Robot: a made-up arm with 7 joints.
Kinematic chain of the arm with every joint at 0, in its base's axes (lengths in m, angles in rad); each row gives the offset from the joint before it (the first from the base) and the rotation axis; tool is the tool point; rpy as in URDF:
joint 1: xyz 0 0 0 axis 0.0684 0.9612 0.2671
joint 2: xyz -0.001 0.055 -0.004 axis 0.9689 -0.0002 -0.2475
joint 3: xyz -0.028 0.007 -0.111 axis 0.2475 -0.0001 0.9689
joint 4: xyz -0.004 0 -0.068 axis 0.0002 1 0
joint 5: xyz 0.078 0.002 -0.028 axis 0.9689 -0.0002 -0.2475
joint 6: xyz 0.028 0 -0.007 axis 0.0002 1 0
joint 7: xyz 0.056 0 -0.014 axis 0.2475 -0.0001 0.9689
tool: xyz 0 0 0 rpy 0 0.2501 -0.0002
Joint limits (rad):
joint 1: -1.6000..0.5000
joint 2: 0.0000..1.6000
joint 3: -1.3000..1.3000
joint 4: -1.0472..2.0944
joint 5: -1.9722..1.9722
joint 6: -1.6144..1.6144
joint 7: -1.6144..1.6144
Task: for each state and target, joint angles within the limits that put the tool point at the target. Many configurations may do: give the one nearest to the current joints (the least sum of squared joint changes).
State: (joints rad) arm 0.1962 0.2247 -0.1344 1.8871 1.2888 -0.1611 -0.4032
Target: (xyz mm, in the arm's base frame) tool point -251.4 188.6 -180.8
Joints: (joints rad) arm 0.3969 0.4731 -0.1706 2.0944 1.3941 -0.3477 -0.4032
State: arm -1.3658 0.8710 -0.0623 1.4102 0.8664 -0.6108 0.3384
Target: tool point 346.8 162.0 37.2
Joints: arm -1.6000 0.7246 -0.0317 1.3006 0.8559 -0.3725 0.3384
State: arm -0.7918 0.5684 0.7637 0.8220 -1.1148 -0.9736 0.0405
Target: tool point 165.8 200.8 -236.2
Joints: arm -0.6134 0.2001 0.7701 0.9613 -1.1505 -0.9839 0.0405
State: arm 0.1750 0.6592 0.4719 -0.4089 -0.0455 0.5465 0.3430
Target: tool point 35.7 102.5 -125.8
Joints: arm 0.5000 0.8870 -0.2000 -1.0472 -0.3120 0.6635 0.3430
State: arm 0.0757 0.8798 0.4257 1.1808 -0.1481 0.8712 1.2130
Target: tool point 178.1 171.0 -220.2
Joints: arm -0.3087 0.4749 0.1315 0.2027 -0.3178 0.8027 1.2130
